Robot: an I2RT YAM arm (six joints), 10 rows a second.
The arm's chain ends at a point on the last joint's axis. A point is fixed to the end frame.
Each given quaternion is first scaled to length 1.
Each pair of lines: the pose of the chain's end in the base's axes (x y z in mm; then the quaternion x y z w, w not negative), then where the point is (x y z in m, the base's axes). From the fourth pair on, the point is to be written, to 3 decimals.
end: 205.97 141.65 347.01 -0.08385 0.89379 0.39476 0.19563
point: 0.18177 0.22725 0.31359
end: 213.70 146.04 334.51 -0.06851 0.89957 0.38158 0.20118
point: 0.19267 0.23178 0.29933
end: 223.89 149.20 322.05 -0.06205 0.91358 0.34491 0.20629
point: 0.20573 0.23275 0.28058
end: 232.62 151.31 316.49 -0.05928 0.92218 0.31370 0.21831
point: 0.218 0.233 0.270
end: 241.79 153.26 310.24 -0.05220 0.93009 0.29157 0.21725
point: 0.228 0.233 0.260
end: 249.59 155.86 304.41 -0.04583 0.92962 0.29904 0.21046
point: 0.236 0.236 0.256
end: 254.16 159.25 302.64 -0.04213 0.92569 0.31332 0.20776
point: 0.240 0.241 0.257
